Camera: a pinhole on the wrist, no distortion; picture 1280 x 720 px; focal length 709.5 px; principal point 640.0 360.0 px. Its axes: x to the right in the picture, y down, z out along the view. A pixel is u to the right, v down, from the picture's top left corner.
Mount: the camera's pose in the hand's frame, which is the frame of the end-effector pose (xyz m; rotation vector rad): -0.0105 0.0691 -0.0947 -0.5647 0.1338 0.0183
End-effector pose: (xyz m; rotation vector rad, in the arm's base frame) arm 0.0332 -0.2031 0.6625 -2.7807 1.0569 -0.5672
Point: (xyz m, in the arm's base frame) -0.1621 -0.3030 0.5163
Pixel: 208 558
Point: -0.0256 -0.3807 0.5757
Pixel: 771 413
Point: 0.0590 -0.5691 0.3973
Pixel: 850 377
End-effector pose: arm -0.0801 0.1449 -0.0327 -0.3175 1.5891 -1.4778
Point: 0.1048 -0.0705 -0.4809
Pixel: 947 528
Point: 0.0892 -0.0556 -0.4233
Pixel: 939 485
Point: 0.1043 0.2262 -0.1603
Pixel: 218 481
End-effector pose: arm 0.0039 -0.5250 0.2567 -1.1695 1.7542 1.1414
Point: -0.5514 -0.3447 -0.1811
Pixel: 1231 474
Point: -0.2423 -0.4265 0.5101
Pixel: outside the picture
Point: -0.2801 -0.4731 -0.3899
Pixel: outside the picture
